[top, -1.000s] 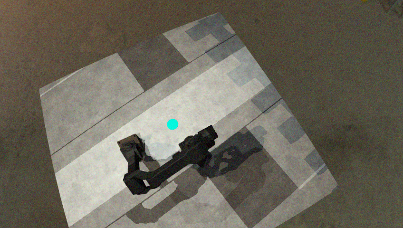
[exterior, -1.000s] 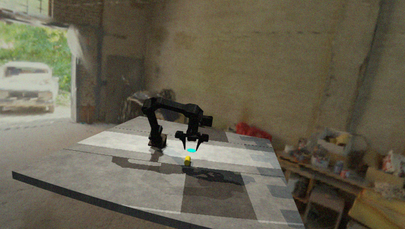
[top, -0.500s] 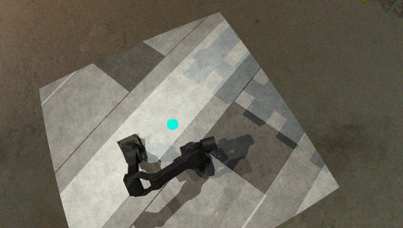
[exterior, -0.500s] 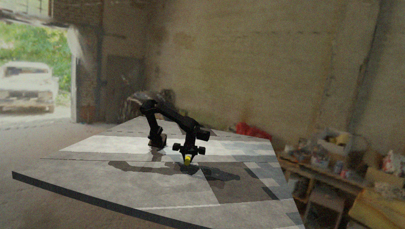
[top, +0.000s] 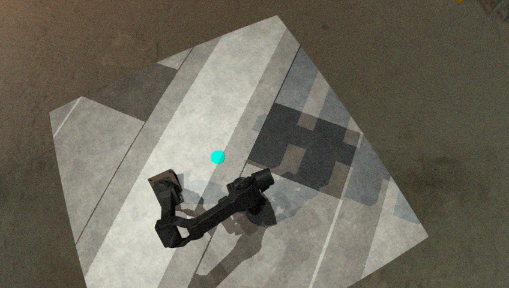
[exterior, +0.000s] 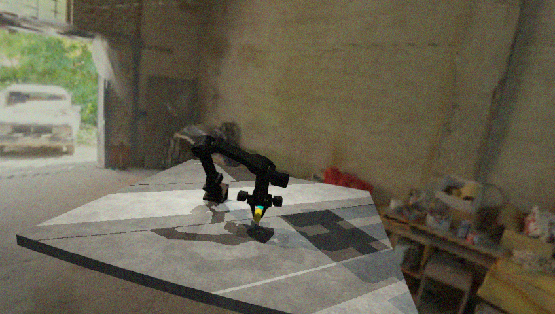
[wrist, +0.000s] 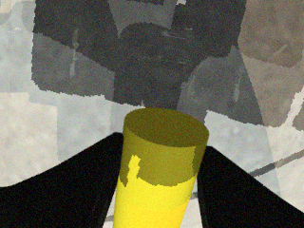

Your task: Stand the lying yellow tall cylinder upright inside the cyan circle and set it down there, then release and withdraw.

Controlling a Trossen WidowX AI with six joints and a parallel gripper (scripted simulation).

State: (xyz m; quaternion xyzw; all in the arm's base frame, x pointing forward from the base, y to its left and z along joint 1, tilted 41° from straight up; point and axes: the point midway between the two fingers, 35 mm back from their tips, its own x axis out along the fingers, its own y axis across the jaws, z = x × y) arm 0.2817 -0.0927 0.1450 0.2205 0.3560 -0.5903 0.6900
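Now: the cyan circle 220 mm to the left of my gripper tip, 40 mm below it and 40 mm behind it. From my gripper tip the other things lie so: yellow cylinder: 20 mm to the left.
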